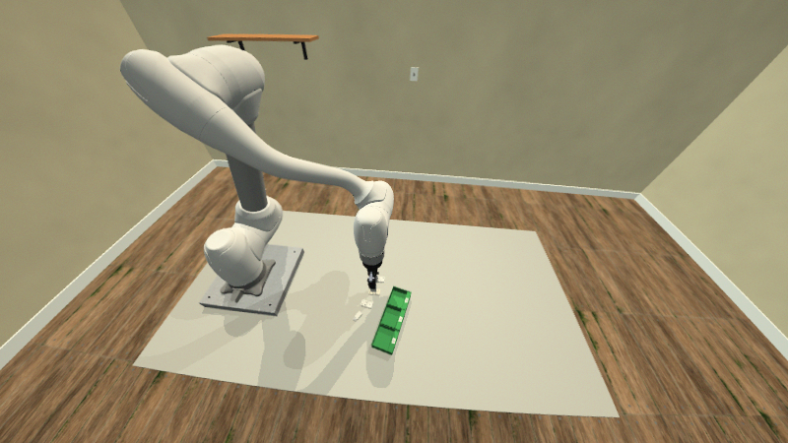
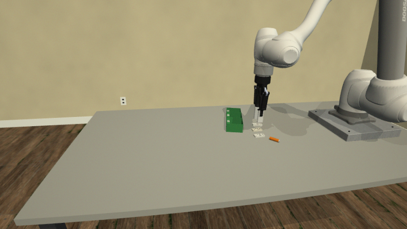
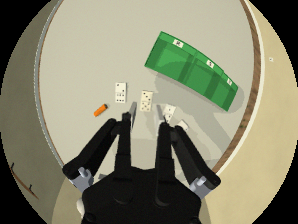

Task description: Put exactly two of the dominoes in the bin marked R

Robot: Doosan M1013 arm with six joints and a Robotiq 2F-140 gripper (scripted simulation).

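The white domino is 80 mm below my hand. Round my hand: white block 110 mm to the right, 80 mm below, 60 mm behind; then orange cylinder 120 mm to the left, 80 mm below, 30 mm behind.
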